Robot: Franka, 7 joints.
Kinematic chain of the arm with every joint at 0, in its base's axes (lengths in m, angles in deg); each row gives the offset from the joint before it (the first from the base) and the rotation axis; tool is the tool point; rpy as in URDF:
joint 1: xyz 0 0 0.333 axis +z
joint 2: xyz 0 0 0 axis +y
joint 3: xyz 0 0 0.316 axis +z
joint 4: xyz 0.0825 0 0 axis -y
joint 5: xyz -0.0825 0 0.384 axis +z
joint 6: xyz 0 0 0 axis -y
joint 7: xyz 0.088 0 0 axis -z
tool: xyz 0 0 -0.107 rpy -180 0 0
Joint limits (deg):
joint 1: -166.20..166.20
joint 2: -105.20..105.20
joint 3: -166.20..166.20
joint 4: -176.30..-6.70
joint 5: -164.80..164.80
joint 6: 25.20..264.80
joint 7: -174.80..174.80
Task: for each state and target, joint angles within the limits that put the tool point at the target. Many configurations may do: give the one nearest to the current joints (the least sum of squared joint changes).
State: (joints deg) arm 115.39 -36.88 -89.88 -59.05 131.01 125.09 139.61
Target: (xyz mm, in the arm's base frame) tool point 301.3 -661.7 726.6
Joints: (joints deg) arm 75.97 -49.59 -102.37 -56.96 130.82 124.24 139.61
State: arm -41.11 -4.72 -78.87 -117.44 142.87 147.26 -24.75
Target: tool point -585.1 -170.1 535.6
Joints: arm -60.72 -11.47 -98.13 -107.47 142.24 147.26 -24.75
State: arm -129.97 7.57 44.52 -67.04 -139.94 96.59 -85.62
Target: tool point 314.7 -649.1 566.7
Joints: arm -100.52 31.56 54.16 -84.93 -139.98 105.34 -85.62
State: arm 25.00 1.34 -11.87 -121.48 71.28 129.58 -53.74
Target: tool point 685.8 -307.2 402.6
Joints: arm -4.18 36.29 -26.18 -81.47 71.64 139.27 -53.74
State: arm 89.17 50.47 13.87 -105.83 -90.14 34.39 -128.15
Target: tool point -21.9 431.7 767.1
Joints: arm 92.94 2.12 17.50 -83.60 -97.04 26.27 -128.15
